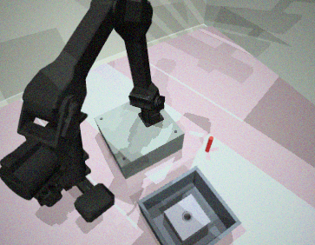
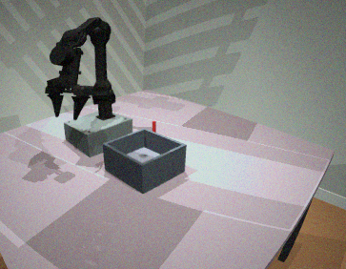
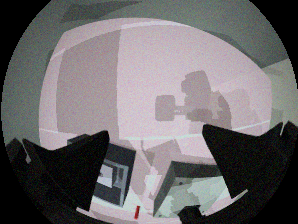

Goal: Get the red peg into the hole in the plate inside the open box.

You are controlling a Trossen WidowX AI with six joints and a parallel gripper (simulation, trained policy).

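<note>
My gripper tip is 4 cm past the red peg, 41 cm to the right of it and 17 cm above it. Round my gripper tip: dark grey box: 12 cm ahead, 22 cm to the left, 18 cm below; pale plate: 12 cm ahead, 22 cm to the left, 16 cm below.
</note>
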